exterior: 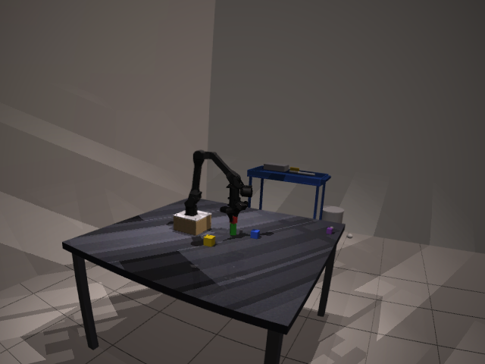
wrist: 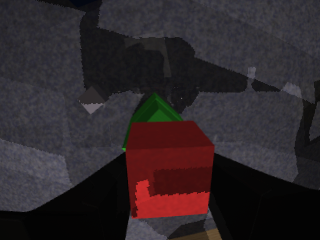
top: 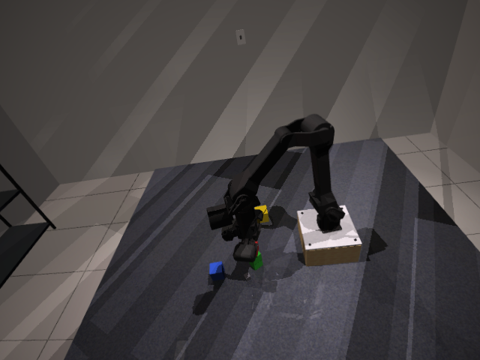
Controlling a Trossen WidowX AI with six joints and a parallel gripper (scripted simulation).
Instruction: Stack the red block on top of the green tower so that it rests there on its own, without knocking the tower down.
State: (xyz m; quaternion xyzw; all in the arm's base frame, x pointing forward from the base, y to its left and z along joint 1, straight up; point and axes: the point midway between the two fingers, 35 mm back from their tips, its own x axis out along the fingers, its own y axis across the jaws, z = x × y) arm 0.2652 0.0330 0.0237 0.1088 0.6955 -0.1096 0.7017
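Now: gripper tip 40 mm short of the small grey piece, 50 mm to the right of it and 70 mm above it. Round my gripper tip: yellow block: 60 mm behind, 210 mm to the right, 60 mm below; then blue block: 140 mm ahead, 10 mm to the left, 60 mm below; then red block: 10 mm above.
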